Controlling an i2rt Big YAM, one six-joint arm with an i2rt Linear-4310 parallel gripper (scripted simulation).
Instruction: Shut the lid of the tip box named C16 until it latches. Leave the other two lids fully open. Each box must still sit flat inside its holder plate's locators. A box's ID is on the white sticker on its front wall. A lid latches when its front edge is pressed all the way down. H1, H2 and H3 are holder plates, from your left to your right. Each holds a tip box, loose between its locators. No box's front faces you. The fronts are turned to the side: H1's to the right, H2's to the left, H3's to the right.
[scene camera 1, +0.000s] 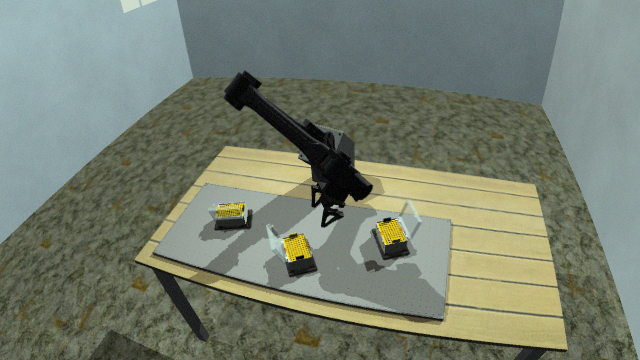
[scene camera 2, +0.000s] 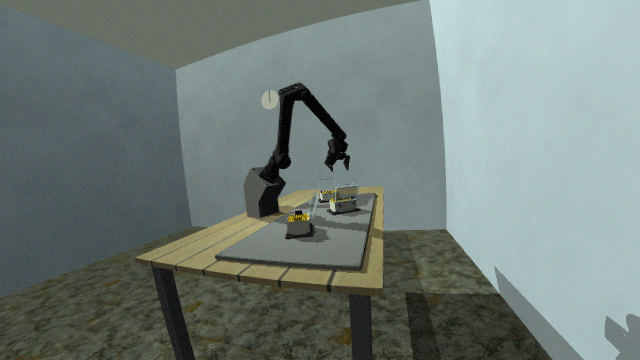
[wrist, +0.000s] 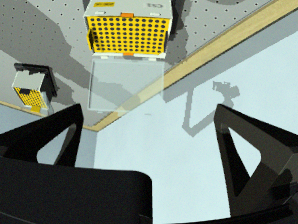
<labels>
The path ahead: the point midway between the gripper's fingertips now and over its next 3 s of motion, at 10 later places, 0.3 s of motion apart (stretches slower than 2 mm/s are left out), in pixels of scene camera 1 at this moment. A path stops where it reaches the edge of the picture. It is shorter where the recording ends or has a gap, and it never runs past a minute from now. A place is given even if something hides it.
My gripper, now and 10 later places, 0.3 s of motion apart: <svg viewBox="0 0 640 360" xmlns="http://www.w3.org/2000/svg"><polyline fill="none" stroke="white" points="318,216 317,216 316,215 306,213 293,211 282,209 272,207 268,207 267,206 263,201 253,196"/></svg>
</labels>
